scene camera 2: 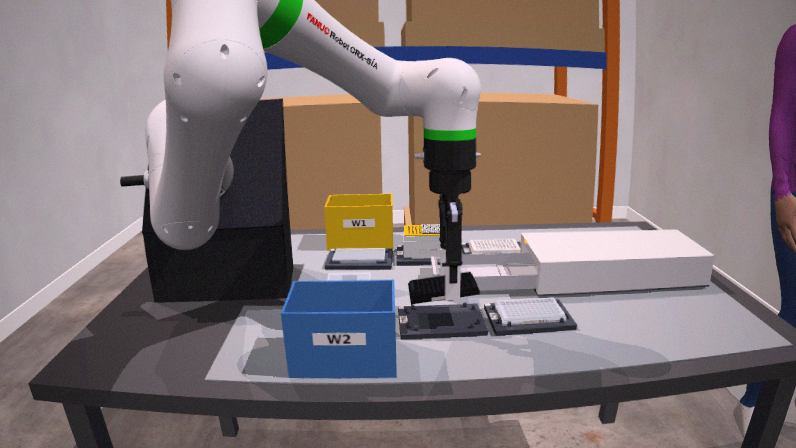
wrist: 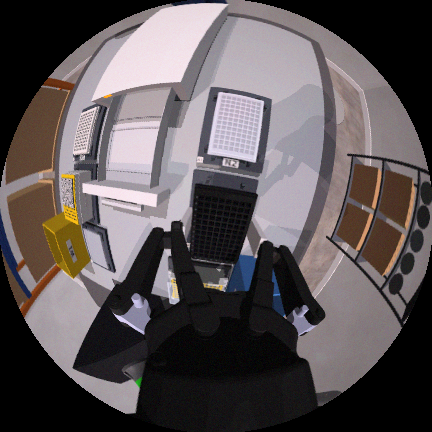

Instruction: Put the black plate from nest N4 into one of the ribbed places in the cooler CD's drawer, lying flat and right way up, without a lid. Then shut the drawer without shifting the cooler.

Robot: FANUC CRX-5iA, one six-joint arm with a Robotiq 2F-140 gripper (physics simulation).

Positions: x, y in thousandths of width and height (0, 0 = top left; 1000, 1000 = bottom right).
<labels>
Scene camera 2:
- my gripper: 565, 646
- white cooler: 715, 588
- black plate: 542, 646
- clear plate: 680, 693
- yellow-topped box: 527, 539
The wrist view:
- my gripper: 510, 510
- white cooler: 395, 124
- black plate: 510, 506
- clear plate: 545, 302
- white plate: 196, 309
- yellow-topped box: 179, 478
</labels>
